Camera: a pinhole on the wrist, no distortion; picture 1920 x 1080 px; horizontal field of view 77.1 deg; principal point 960.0 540.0 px. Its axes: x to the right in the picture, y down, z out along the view. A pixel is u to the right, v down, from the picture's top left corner.
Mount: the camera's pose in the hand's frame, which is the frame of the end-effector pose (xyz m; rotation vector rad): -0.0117 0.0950 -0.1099 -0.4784 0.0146 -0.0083
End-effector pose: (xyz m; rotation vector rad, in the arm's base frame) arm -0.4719 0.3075 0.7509 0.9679 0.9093 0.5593
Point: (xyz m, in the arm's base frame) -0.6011 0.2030 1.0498
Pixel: outside the picture
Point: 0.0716 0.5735 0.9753
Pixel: 1813.1 458.5
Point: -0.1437 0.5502 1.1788
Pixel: 1382.6 922.0
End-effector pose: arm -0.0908 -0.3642 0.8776 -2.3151 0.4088 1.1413
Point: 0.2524 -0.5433 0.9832
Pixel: behind the camera
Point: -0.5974 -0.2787 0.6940
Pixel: 630.6 233.3
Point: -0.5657 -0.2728 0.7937
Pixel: 426.3 142.6
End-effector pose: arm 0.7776 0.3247 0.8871 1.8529 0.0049 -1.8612
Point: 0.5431 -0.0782 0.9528
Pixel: 1119.1 435.8
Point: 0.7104 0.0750 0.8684
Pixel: 1432.8 378.1
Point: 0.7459 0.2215 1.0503
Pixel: 235.0 203.2
